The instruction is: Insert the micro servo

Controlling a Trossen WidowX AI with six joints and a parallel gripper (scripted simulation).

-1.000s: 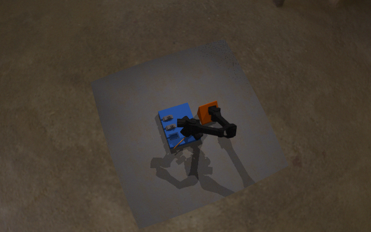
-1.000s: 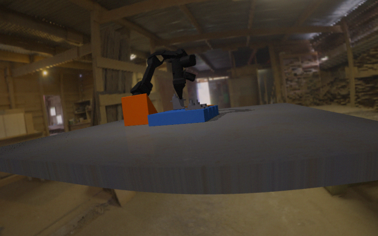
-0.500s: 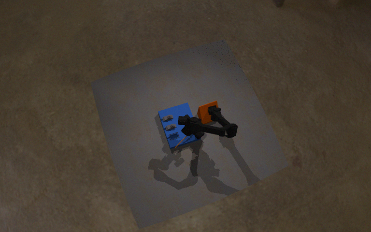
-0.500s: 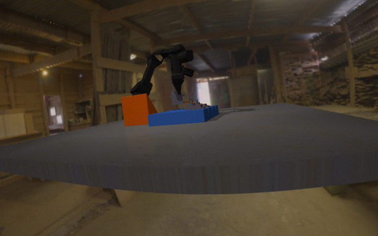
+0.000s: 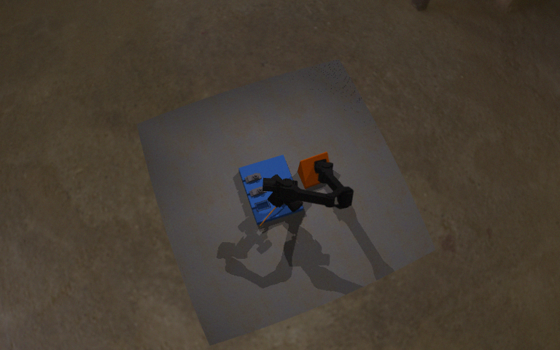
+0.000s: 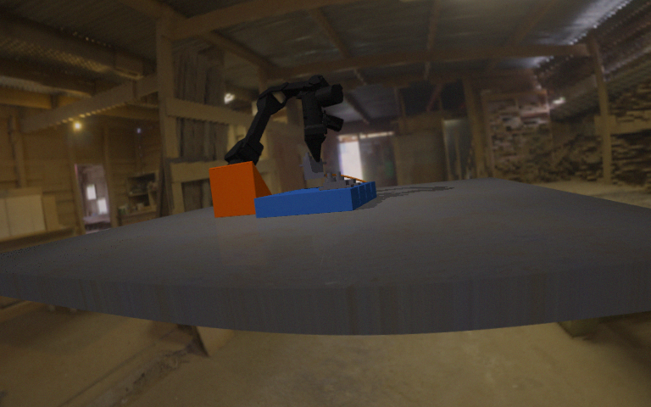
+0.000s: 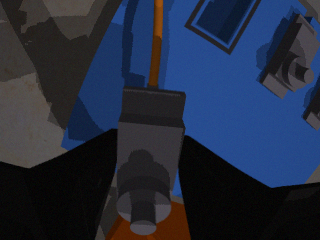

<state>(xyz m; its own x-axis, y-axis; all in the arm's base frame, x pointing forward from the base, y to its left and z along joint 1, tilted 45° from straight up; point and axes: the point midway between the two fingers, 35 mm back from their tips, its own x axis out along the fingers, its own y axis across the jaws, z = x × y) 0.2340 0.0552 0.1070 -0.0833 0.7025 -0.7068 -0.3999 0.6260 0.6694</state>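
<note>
My gripper tip is 100 mm above the deck, 90 mm to the left of it and 10 mm past it.
</note>
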